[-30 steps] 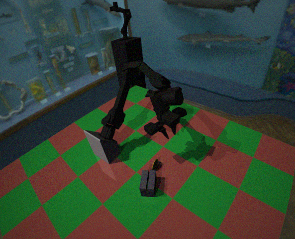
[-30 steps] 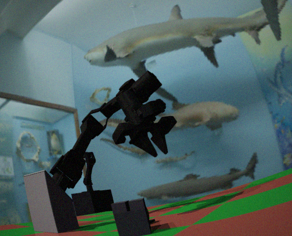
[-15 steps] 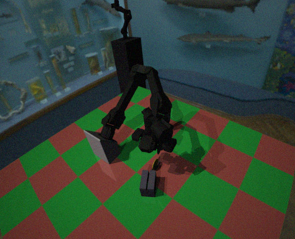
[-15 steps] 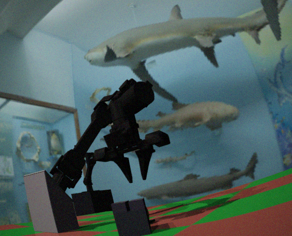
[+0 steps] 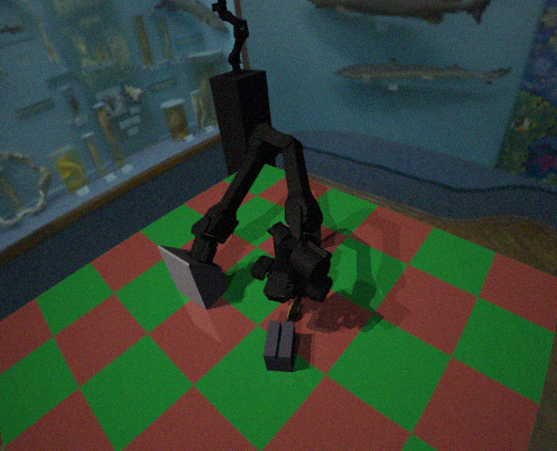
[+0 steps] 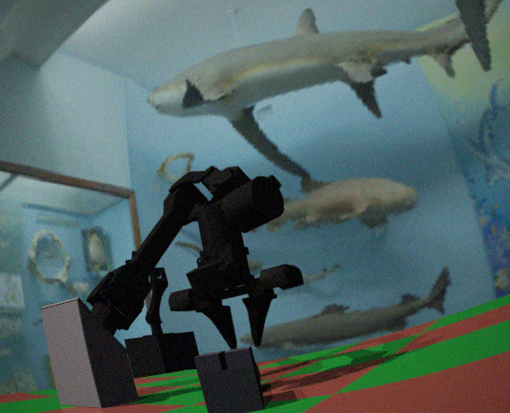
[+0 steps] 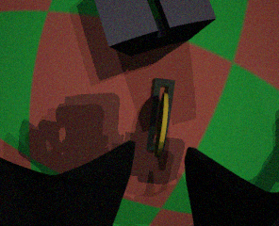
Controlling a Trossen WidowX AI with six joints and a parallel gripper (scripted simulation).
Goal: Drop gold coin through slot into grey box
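Now: the gold coin 40 mm below my gripper tip.
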